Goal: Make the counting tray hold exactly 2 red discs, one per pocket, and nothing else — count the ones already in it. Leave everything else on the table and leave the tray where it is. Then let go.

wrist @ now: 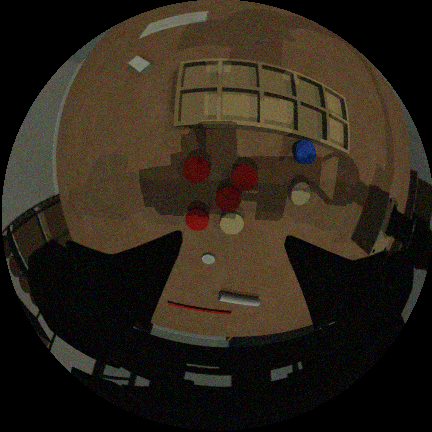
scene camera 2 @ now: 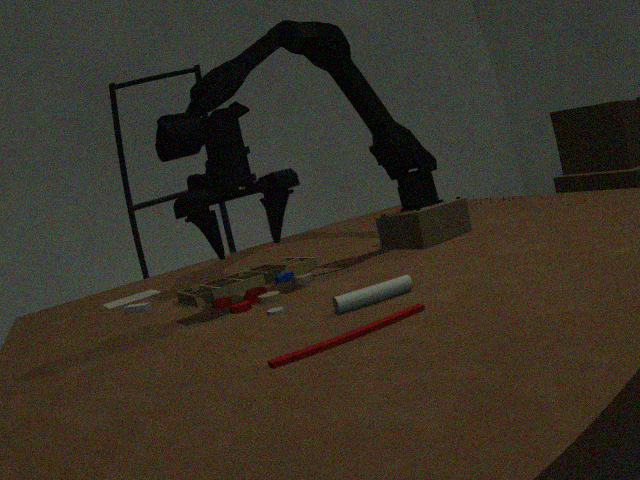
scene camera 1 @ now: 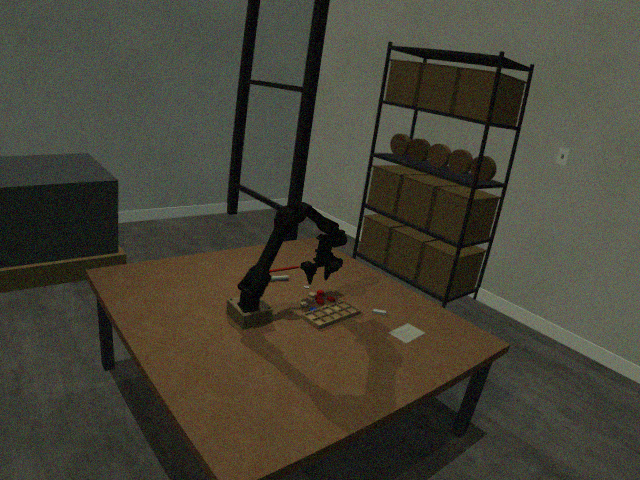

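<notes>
The wooden counting tray has two rows of pockets; no disc shows in them in the wrist view. Several red discs lie outside it: one disc nearest the tray, another disc close against a darker disc, and a brighter disc. A cream disc lies by them, a second cream disc to the right. A blue disc lies at the tray's edge. My gripper is open and empty, above the discs.
A small white disc, a white cylinder and a red rod lie on the table beyond the discs. A white block and a paper sheet lie past the tray.
</notes>
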